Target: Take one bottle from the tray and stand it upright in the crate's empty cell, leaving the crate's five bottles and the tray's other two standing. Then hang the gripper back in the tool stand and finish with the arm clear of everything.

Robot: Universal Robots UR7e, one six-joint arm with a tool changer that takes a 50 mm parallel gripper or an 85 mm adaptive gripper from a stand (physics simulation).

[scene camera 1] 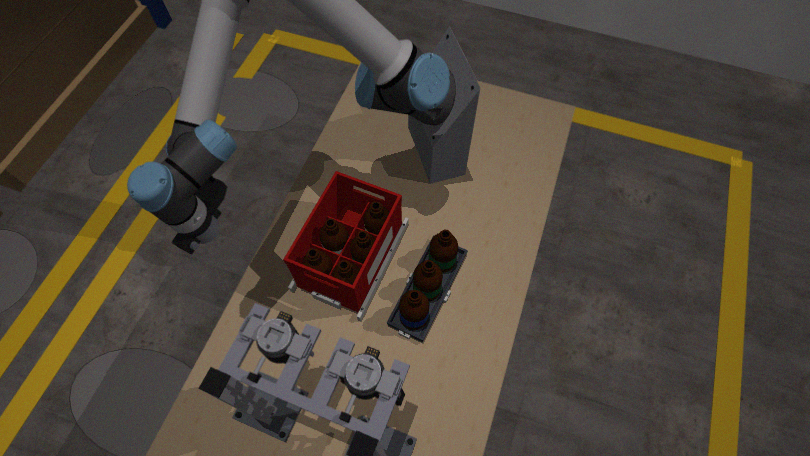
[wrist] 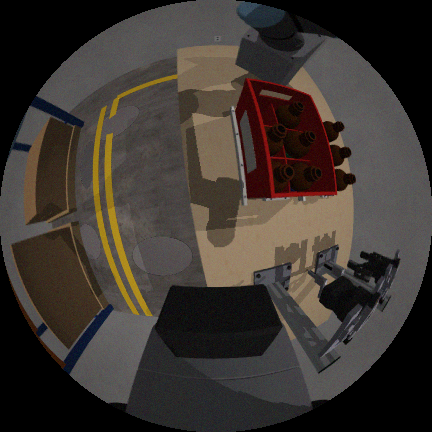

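Places are measured from the arm's base along level axes (x ahead, y right, z down), in millimetres.
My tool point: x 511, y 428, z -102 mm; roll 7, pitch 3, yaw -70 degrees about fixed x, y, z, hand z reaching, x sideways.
Ahead of a thing's pixels: the offset from my tool point to its top centre. "spot": to the spot under its first point.
The red crate [scene camera 1: 323, 288] [wrist: 257, 185] holds five upright brown bottles; its back left cell in the scene view is empty. The dark tray @(spot: dx +70, dy -456, dz +327 mm) [scene camera 1: 418, 337] holds three standing bottles: two with green bands @(dx -157, dy -491, dz +192 mm) [scene camera 1: 443, 246] @(dx -70, dy -460, dz +192 mm) [scene camera 1: 427, 277] and one with a blue band @(spot: dx +30, dy -439, dz +229 mm) [scene camera 1: 414, 308]. Their necks show beyond the crate in the wrist view. The tool stand [scene camera 1: 306, 402] [wrist: 305, 325] has a round coupling disc @(dx +192, dy -201, dz -8 mm) [scene camera 1: 274, 338] @(dx +235, dy -374, dz -8 mm) [scene camera 1: 363, 373] in each bay, with dark grippers hanging below. Their finger state is unclear. The arm's end [scene camera 1: 195, 226] carries no gripper and is left of the crate, apart from it.
The grey robot pedestal [scene camera 1: 447, 150] [wrist: 267, 55] stands behind the crate. White locating rails [scene camera 1: 385, 257] [wrist: 239, 155] run beside the crate. Cardboard boxes [scene camera 1: 56, 67] [wrist: 55, 285] on a blue-framed rack are at the left. Yellow lines [scene camera 1: 731, 305] mark the floor.
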